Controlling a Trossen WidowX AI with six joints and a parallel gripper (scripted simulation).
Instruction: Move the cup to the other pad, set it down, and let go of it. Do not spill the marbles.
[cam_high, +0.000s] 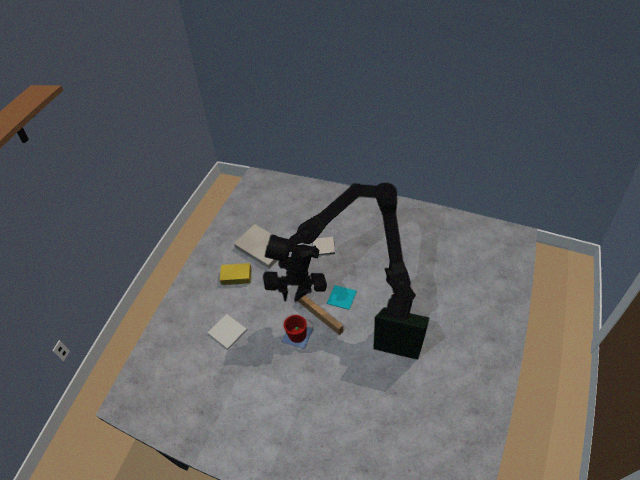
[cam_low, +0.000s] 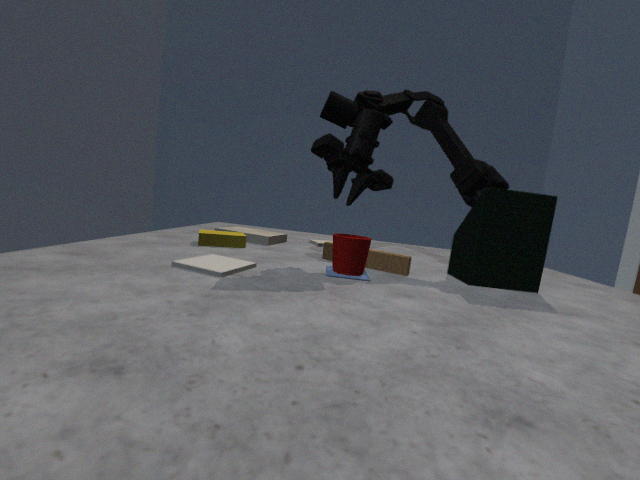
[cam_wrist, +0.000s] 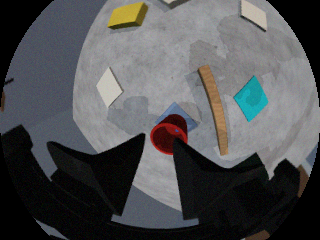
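The cup is 10 cm below my gripper tip, 4 cm to the left of it and 3 cm behind it. From my gripper tip the other things lie so: cyan pad (16 cm to the right, 15 cm below, 10 cm behind); then yellow block (29 cm ahead, 12 cm below, 10 cm to the right); then wooden bar (13 cm below, 6 cm to the right, 6 cm behind).
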